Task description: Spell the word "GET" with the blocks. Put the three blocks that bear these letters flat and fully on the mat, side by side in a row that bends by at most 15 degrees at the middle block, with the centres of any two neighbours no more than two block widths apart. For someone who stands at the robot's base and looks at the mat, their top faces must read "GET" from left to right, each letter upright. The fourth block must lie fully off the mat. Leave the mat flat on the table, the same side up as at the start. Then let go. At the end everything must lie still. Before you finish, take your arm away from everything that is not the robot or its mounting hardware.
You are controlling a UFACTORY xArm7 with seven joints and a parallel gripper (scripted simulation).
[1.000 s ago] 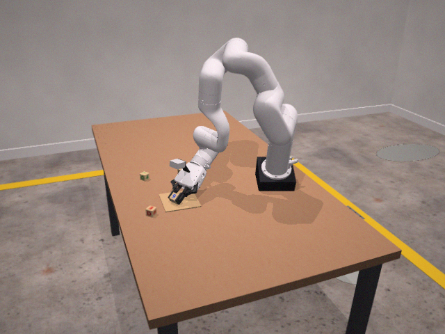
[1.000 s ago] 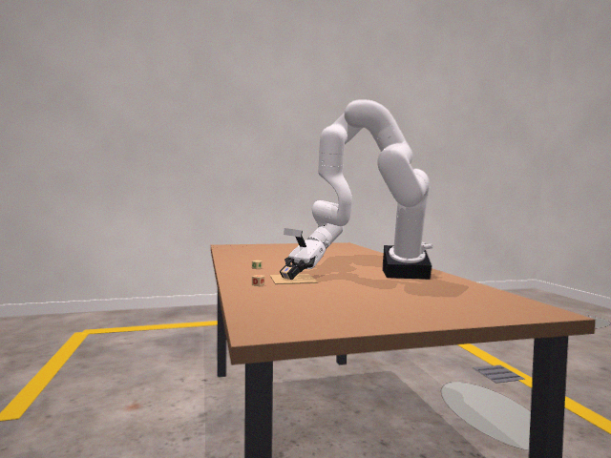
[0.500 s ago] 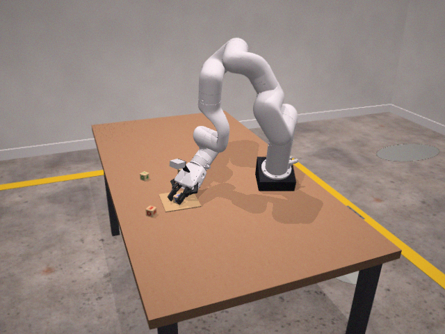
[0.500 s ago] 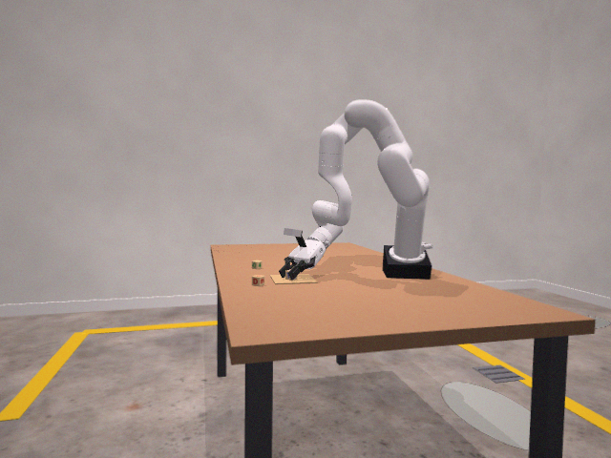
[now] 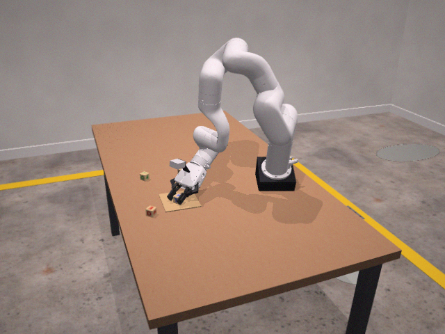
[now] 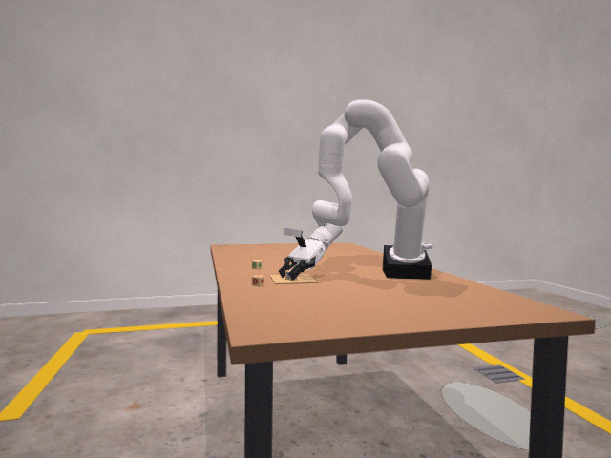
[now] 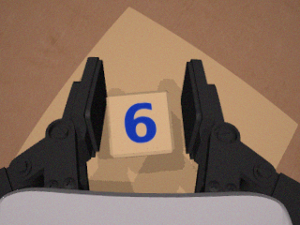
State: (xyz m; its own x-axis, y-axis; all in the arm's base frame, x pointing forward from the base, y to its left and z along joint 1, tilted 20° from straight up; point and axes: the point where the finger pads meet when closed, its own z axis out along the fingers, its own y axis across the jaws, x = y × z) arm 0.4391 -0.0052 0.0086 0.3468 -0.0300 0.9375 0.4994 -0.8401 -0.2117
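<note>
The tan mat lies 30 mm below my hand, 20 mm to the right of it and 20 mm behind it. From my hand the other things lie so: green-lettered block: 250 mm to the right, 70 mm ahead, 20 mm below; then black-lettered block: 240 mm to the right, 100 mm behind, 20 mm below; then red-lettered block: 110 mm ahead, 40 mm to the left, 20 mm below.
</note>
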